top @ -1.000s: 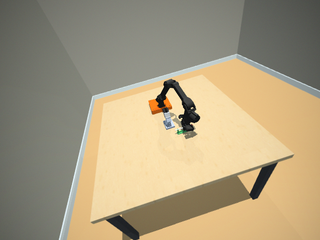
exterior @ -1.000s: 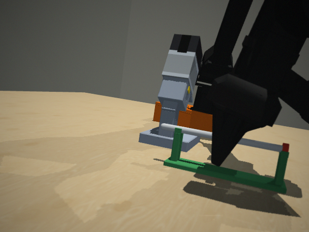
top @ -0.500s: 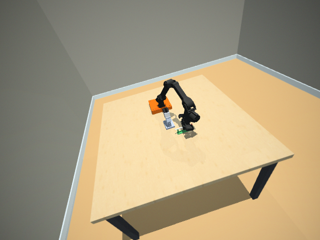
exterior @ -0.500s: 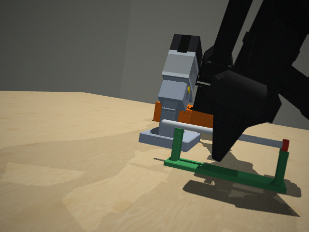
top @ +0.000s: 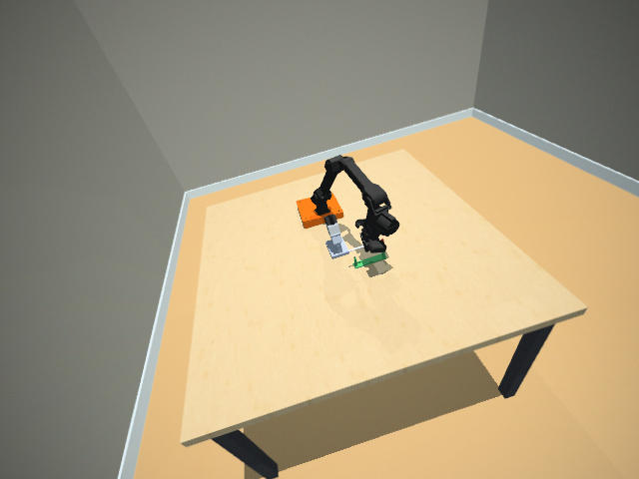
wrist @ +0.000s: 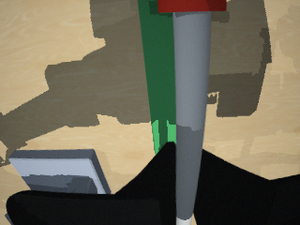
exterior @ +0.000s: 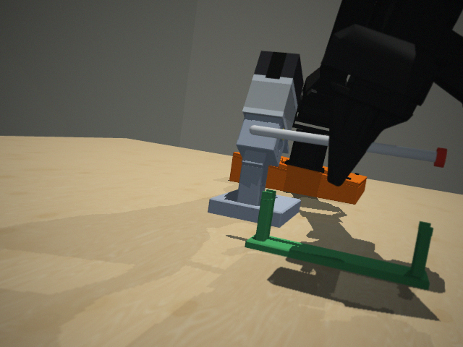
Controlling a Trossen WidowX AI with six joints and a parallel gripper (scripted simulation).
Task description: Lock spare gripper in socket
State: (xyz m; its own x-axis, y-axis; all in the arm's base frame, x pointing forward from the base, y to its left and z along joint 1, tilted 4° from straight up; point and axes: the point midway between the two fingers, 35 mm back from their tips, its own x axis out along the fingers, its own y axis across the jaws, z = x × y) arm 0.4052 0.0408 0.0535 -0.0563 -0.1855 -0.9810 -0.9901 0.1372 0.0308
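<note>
Now: gripper tip 1 cm to the right of the green rack and 4 cm above it. Round my gripper tip: grey mount: 14 cm behind, 7 cm to the right, 1 cm below; then spare gripper: 15 cm behind, 8 cm to the right, 6 cm above.
</note>
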